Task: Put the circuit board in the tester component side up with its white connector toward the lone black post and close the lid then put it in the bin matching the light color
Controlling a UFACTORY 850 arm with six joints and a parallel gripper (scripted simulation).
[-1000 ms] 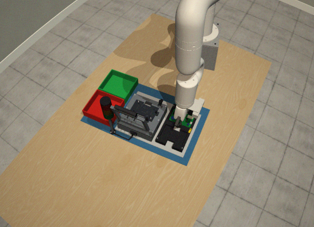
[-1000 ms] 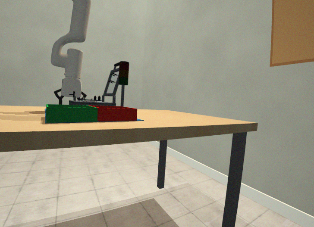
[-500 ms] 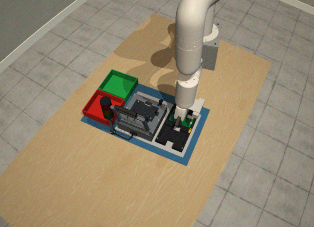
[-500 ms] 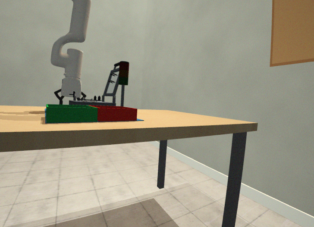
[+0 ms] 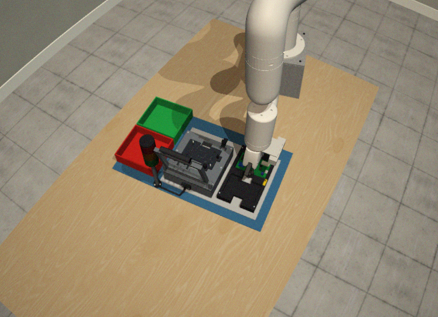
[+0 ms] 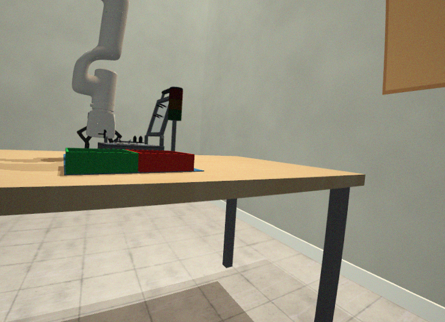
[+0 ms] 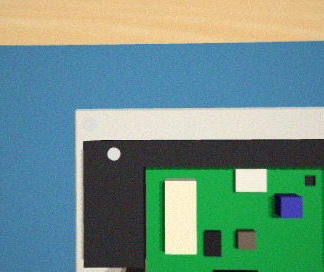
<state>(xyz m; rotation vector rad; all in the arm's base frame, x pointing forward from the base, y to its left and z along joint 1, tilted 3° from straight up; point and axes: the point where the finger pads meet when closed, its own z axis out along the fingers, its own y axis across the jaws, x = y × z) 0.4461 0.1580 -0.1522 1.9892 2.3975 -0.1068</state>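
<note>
Now: hand right at the green circuit board. From my hand the other things lie so: clear lid: 210 mm ahead, 160 mm above, 130 mm to the right; latch hook: 110 mm to the right, 60 mm above, 20 mm ahead; green bin: 370 mm to the right, 20 mm ahead, 10 mm below.
</note>
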